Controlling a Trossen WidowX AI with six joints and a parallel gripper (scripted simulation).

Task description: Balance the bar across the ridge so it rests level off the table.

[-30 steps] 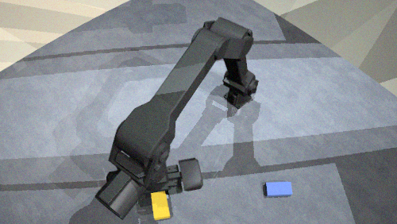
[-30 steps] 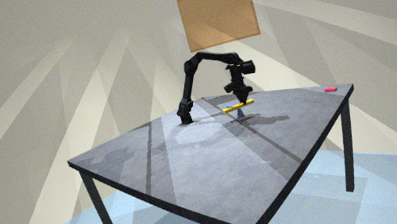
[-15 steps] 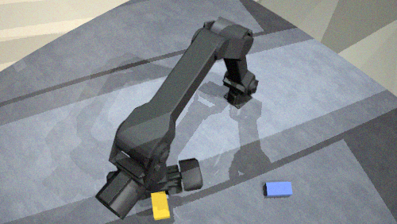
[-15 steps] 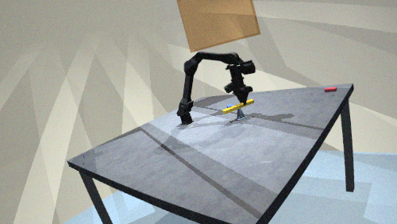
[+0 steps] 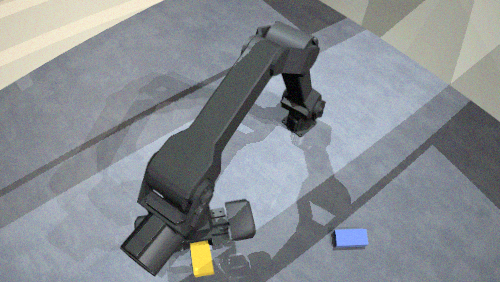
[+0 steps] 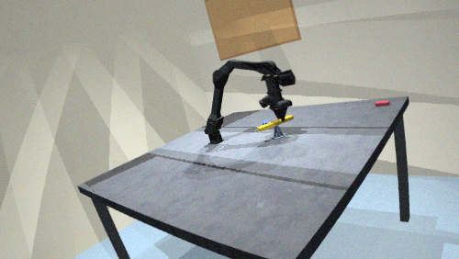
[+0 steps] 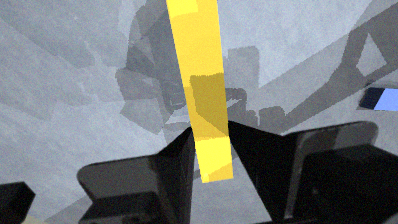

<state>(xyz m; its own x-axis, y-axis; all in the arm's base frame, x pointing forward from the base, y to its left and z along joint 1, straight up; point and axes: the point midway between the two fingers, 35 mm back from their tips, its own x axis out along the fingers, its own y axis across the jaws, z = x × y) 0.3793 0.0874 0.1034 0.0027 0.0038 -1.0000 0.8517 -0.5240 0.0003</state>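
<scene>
Right now my gripper tip is 30 mm to the left of the yellow bar and 20 mm past it. From my gripper tip the other things lie so: red block (410 mm to the left, 360 mm ahead, 60 mm below); then grey ridge (40 mm below, 30 mm to the right, 20 mm behind); then blue block (240 mm behind, 190 mm to the left, 60 mm below).
</scene>
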